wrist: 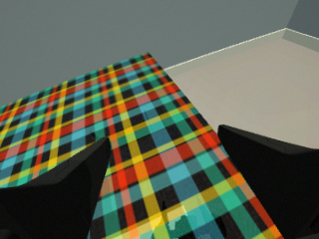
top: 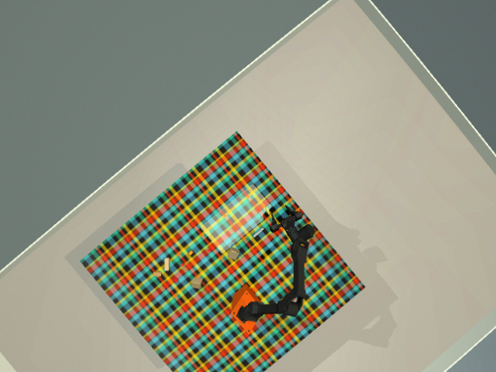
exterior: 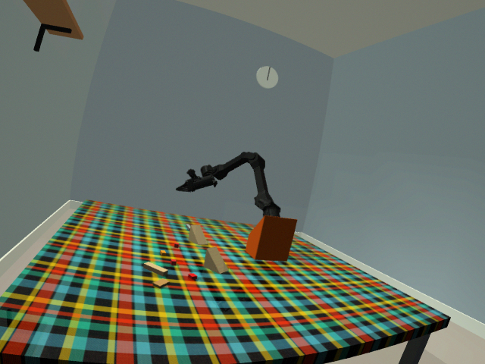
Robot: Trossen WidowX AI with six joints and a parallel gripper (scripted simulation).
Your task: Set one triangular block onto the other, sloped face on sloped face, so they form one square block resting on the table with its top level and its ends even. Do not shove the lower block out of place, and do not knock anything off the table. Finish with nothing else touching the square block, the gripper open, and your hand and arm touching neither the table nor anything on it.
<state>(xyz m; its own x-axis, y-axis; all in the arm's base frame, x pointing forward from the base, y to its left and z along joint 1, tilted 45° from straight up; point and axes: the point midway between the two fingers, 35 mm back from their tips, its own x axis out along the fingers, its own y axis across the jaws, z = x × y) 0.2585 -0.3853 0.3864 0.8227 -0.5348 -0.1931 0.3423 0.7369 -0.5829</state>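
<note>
Right now the triangular block is 680 mm to the left of my gripper tip and 150 mm below it. Also, from my gripper tip: orange cube: 160 mm ahead, 580 mm to the left, 160 mm below.
</note>
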